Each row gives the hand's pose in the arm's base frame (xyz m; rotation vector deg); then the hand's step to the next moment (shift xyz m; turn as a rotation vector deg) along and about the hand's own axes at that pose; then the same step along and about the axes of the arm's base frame.
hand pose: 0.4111 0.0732 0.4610 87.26 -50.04 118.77
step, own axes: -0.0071 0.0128 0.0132 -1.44 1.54 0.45
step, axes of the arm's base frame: 0.0028 -0.0182 -0.0071 -0.26 -1.37 -1.64
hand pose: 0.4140 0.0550 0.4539 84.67 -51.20 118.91
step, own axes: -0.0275 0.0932 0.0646 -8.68 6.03 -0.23
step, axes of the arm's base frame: -0.0110 -0.1108 -0.0350 -1.32 -3.89 -9.74
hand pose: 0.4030 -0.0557 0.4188 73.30 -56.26 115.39
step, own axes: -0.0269 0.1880 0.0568 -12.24 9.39 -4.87
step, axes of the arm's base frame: -0.1040 -0.1568 -0.0623 -4.86 -2.30 -15.26
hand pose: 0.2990 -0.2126 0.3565 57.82 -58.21 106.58
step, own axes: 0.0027 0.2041 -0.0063 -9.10 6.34 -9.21
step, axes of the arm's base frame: -0.1827 -0.0718 -0.0564 -4.56 3.51 -13.22
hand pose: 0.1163 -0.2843 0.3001 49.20 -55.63 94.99
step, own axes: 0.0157 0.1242 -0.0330 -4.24 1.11 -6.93
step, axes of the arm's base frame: -0.1265 0.0126 -0.0247 -0.58 4.35 -6.92
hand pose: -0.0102 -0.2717 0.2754 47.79 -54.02 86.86
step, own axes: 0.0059 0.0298 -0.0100 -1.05 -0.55 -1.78
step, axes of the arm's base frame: -0.0304 0.0094 -0.0027 0.67 1.19 -1.64
